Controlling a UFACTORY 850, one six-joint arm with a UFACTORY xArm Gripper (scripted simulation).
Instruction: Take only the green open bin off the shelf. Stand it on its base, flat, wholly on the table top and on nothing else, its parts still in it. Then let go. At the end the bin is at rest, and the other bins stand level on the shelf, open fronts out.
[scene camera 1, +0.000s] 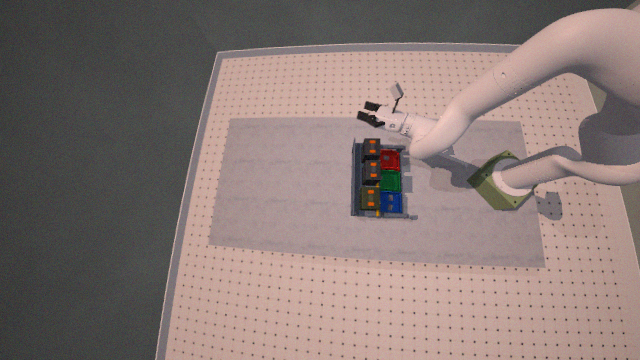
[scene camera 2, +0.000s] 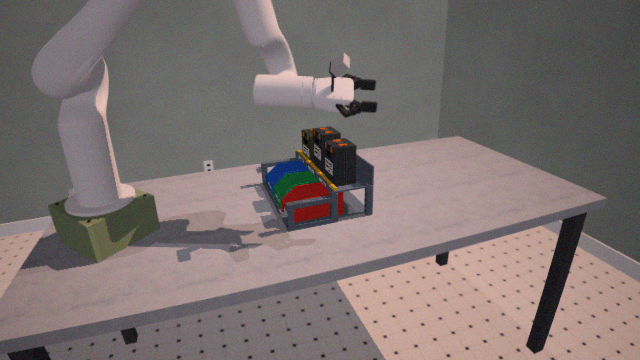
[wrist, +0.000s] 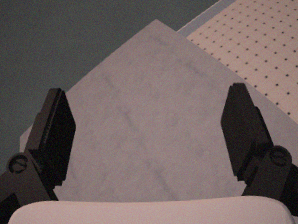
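My gripper (scene camera 2: 376, 95) (scene camera 1: 361, 109) (wrist: 147, 104) is there for me in both scene cameras and in the wrist view. There's a red bin (scene camera 2: 301, 192) too, but in the wrist view the bin is out of frame.
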